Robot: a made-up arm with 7 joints. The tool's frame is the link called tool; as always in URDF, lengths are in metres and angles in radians. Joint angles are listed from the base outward. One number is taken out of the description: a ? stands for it. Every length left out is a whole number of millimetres.
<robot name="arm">
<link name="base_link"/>
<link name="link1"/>
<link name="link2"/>
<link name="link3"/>
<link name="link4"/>
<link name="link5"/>
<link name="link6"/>
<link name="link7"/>
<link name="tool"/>
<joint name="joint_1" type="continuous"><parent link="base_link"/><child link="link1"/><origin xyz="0.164 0.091 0.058" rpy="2.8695 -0.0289 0.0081"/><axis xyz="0 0 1"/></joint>
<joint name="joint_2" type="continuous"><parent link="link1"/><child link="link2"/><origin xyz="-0.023 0.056 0" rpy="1.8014 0.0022 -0.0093"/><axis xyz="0 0 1"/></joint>
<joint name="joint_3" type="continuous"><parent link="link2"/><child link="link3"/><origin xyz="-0.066 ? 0" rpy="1.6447 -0.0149 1.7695"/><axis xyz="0 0 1"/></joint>
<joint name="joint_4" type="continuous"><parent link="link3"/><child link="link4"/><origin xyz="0.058 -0.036 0" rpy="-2.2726 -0.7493 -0.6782"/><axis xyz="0 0 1"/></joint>
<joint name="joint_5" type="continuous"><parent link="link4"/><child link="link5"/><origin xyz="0.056 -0.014 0" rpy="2.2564 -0.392 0.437"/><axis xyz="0 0 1"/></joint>
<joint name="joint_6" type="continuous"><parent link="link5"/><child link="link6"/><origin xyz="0.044 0.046 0" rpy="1.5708 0 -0.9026"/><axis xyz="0 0 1"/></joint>
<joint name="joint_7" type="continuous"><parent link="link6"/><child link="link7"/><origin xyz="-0.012 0.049 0" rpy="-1.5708 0 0"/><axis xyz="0 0 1"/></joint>
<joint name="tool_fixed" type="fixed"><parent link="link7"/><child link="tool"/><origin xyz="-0.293 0.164 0" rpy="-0.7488 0.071 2.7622"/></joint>
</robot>
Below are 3 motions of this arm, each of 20 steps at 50 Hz.
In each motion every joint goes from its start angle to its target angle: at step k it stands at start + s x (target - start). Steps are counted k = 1, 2, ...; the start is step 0. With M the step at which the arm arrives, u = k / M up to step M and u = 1 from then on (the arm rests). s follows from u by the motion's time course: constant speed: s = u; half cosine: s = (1 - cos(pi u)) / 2; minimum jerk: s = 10 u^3 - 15 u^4 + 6 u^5.
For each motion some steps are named. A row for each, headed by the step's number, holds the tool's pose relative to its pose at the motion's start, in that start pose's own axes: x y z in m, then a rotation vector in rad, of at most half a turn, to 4 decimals.
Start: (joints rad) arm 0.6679 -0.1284 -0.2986 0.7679 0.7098 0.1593 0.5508
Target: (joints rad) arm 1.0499 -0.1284 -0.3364 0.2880 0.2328 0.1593 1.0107
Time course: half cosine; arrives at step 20
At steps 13, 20:
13: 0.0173 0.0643 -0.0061 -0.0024 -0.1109 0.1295
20: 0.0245 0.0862 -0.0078 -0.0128 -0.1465 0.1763

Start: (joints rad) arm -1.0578 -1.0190 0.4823 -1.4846 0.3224 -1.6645 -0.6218
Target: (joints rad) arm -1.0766 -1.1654 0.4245 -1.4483 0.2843 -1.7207 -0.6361
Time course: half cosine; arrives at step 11
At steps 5, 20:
5: -0.0091 -0.0176 -0.0115 -0.0297 0.0109 -0.0425
20: -0.0226 -0.0408 -0.0230 -0.0728 0.0201 -0.0977

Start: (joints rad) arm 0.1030 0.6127 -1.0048 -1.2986 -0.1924 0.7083 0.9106
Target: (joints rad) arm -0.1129 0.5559 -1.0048 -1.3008 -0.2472 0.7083 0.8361
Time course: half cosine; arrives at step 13
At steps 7, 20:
7: -0.0065 0.0073 -0.0321 0.1271 0.0741 -0.0153
20: -0.0138 0.0173 -0.0585 0.2235 0.1391 -0.0236

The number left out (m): -0.221
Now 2 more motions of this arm.
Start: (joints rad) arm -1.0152 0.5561 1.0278 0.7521 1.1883 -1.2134 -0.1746
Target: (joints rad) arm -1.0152 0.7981 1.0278 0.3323 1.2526 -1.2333 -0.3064
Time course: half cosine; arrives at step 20
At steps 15, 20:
15: 0.0332 0.0164 -0.1100 0.1969 0.1984 -0.0063
20: 0.0378 0.0221 -0.1277 0.2296 0.2326 -0.0037

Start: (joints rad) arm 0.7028 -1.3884 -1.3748 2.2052 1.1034 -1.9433 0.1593
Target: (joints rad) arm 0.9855 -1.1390 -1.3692 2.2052 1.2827 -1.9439 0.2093
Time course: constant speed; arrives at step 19
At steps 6, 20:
6: 0.0209 0.0726 0.0025 0.0436 -0.0014 0.1090
20: 0.0384 0.2316 0.0105 0.1107 0.0118 0.3411

